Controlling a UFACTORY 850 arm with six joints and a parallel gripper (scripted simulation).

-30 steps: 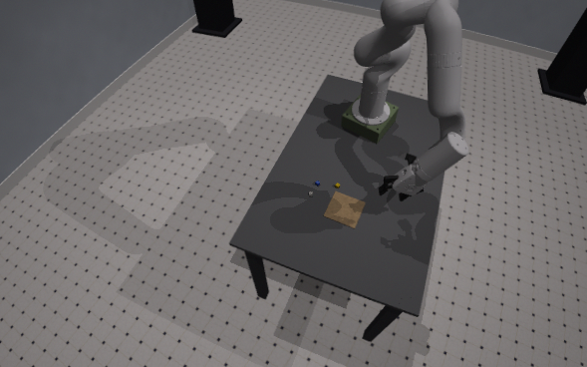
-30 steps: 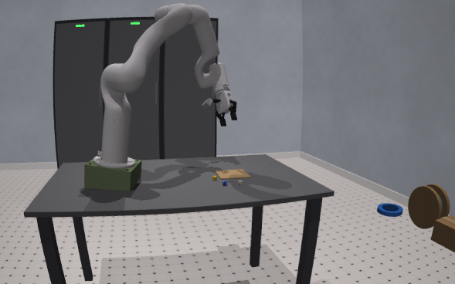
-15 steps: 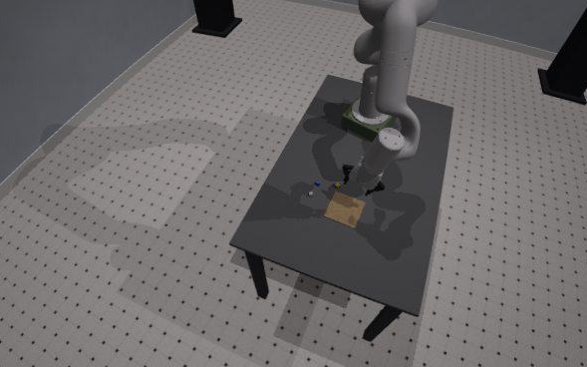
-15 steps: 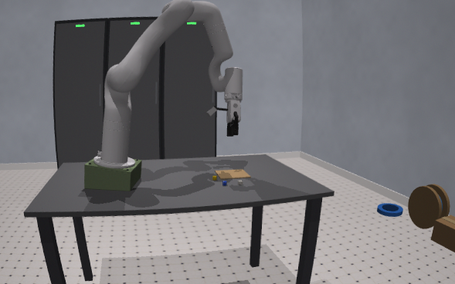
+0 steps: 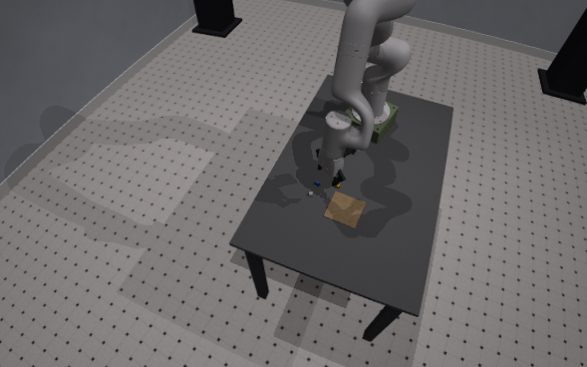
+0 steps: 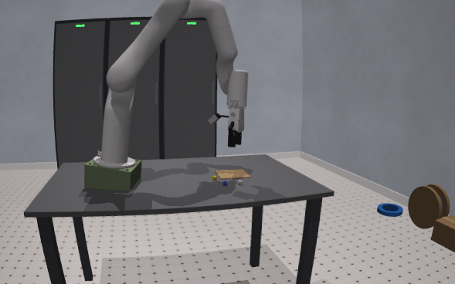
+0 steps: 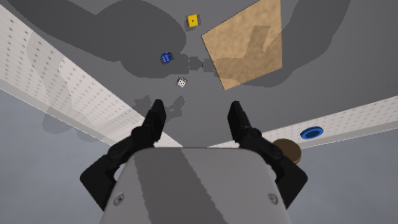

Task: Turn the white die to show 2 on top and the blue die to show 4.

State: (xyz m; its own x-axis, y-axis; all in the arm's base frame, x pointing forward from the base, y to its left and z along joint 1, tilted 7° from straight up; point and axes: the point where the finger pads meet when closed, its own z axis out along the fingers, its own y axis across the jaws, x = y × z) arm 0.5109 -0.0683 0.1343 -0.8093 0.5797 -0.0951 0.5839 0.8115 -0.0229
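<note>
Now: the white die 10 mm ahead of my hand, 70 mm to the right of it and 160 mm below it. Round my hand: blue die 60 mm behind, 60 mm to the right, 160 mm below; then yellow die 80 mm behind, 30 mm to the left, 160 mm below; then tan mat 30 mm ahead, 100 mm to the left, 160 mm below.
</note>
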